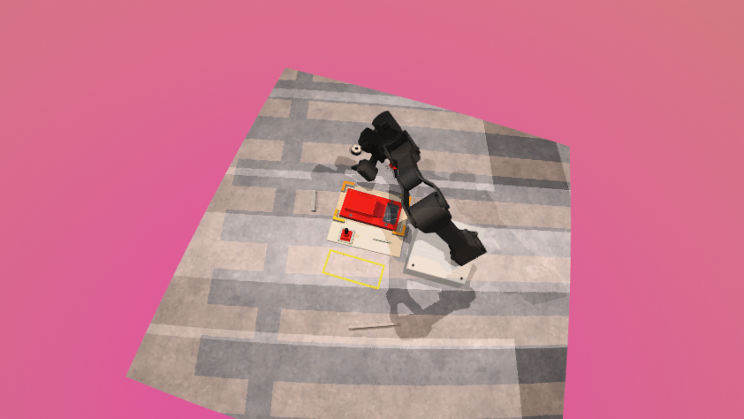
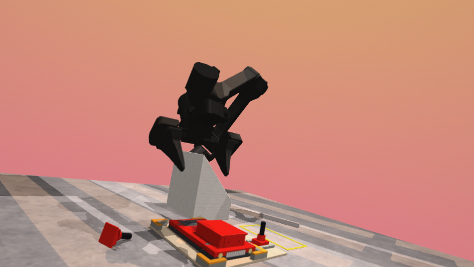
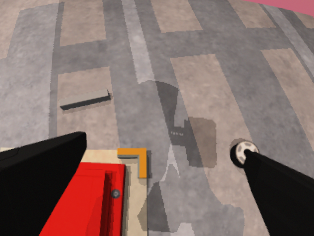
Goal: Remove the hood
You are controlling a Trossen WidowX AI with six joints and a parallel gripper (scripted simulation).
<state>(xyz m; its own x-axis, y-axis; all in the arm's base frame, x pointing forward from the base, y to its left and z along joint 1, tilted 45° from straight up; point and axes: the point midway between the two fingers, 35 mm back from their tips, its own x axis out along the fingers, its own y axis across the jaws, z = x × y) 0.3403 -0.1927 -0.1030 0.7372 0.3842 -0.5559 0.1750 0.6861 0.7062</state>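
Right now my gripper tip is 4 cm past the red hood, 10 cm to the right of it and 13 cm above it. Also, from my gripper tip: grey bar: 15 cm behind, 48 cm to the left, 16 cm below; then grey wheel: 2 cm ahead, 14 cm to the right, 16 cm below.
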